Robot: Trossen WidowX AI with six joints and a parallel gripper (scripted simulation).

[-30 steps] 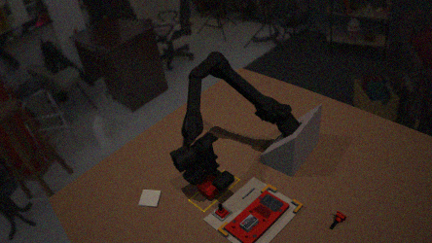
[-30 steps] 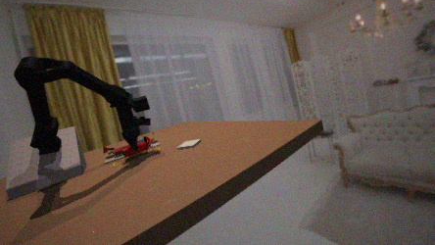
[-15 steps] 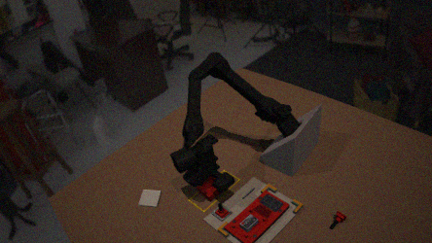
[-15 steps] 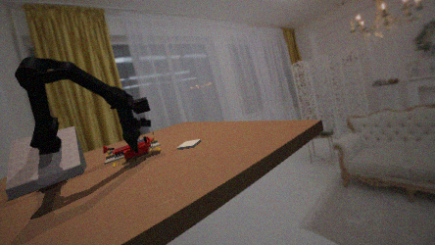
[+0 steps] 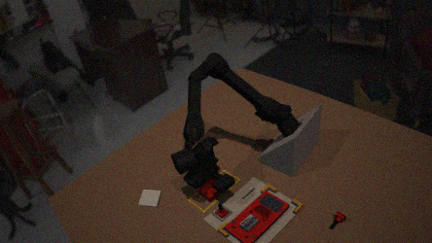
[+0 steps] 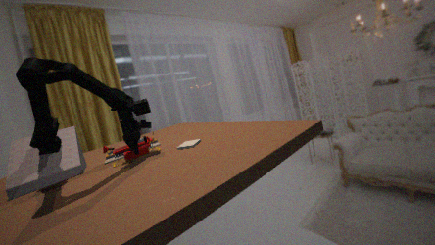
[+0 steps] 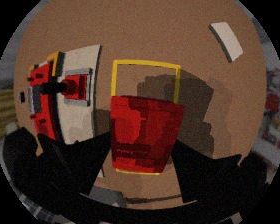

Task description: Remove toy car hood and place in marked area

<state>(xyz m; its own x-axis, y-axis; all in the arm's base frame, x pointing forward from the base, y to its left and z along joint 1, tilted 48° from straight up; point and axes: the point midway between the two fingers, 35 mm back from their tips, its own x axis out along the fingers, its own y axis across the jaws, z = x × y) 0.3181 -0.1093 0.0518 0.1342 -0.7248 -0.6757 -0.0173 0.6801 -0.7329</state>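
Right now my gripper tip is 10 mm below the red hood. The rest, counted from my gripper tip: white card (200 mm ahead, 140 mm to the right, 10 mm below); grey base plate (200 mm to the left, 10 mm behind).
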